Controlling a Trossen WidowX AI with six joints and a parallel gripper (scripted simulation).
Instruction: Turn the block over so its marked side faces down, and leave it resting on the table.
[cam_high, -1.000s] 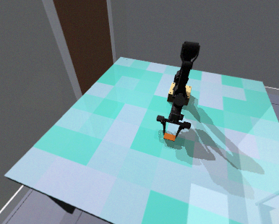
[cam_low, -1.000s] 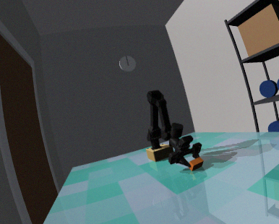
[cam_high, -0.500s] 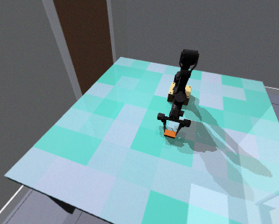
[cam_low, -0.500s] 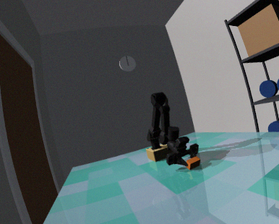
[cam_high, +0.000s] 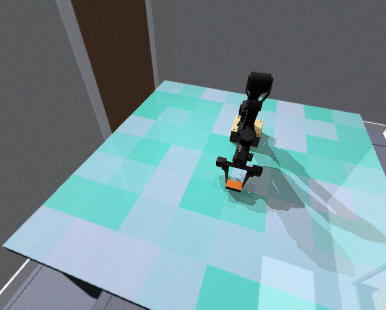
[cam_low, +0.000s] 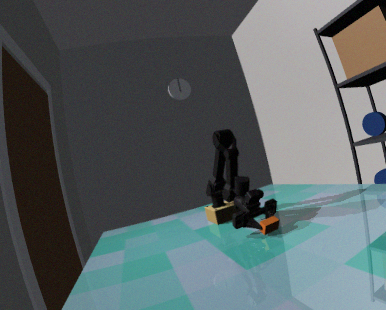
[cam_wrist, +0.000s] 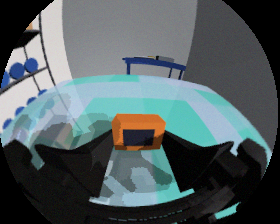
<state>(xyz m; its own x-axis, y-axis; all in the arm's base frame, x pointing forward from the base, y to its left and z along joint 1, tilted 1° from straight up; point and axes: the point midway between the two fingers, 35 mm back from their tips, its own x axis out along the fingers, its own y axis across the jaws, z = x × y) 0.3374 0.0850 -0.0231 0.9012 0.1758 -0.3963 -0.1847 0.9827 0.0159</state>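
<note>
My gripper tip is now 1 cm past the block.
</note>
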